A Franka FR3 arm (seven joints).
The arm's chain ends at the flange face. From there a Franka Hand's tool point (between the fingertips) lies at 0.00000 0.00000 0.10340 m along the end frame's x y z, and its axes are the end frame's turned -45 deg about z.
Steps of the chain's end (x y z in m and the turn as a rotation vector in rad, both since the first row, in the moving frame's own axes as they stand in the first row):
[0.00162, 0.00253, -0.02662, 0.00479, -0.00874, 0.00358]
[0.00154, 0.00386, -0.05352, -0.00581, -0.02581, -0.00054]
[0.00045, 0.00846, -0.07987, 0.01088, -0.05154, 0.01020]
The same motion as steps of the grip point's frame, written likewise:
[-0.00093, 0.00194, -0.02663, 0.00957, -0.00279, 0.00358]
[-0.00395, 0.00236, -0.05356, 0.01414, -0.02236, -0.00054]
[-0.00861, 0.00172, -0.08001, 0.04414, -0.02875, 0.01020]

